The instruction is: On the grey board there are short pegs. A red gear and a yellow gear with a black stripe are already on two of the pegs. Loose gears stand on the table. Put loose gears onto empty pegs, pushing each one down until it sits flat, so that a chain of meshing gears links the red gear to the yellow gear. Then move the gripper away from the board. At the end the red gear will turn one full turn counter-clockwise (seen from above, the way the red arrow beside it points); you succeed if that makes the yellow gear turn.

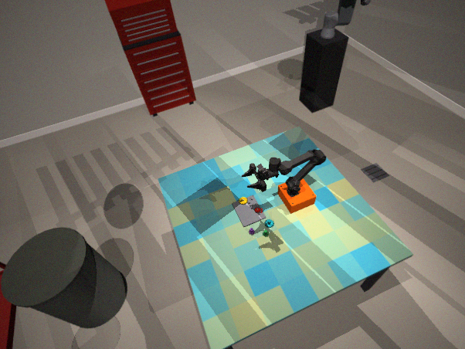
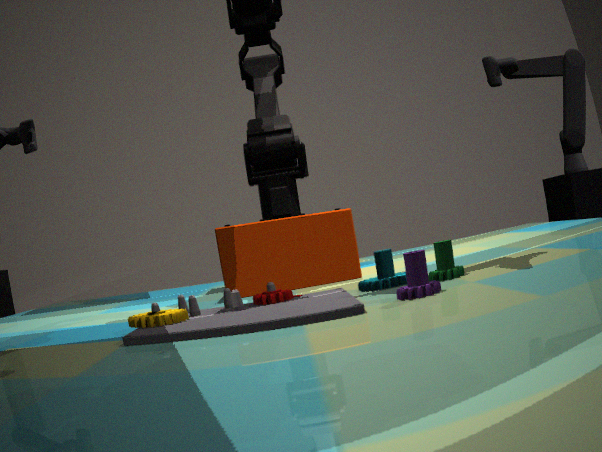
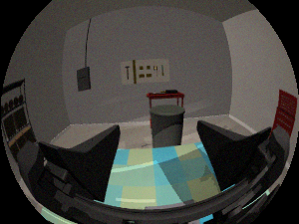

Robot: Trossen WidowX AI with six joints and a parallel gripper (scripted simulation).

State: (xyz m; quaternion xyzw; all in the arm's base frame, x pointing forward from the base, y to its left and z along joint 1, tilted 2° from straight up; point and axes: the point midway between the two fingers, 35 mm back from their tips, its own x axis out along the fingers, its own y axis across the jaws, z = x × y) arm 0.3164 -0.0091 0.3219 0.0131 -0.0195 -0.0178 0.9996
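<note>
The teal gear is 110 mm behind my gripper tip, 100 mm to the left of it and 410 mm below it. Also, from my gripper tip: red arrow: 110 mm behind, 10 mm to the right, 420 mm below; purple gear: 20 mm ahead, 110 mm to the left, 410 mm below; red gear: 90 mm behind, 20 mm to the right, 410 mm below.
</note>
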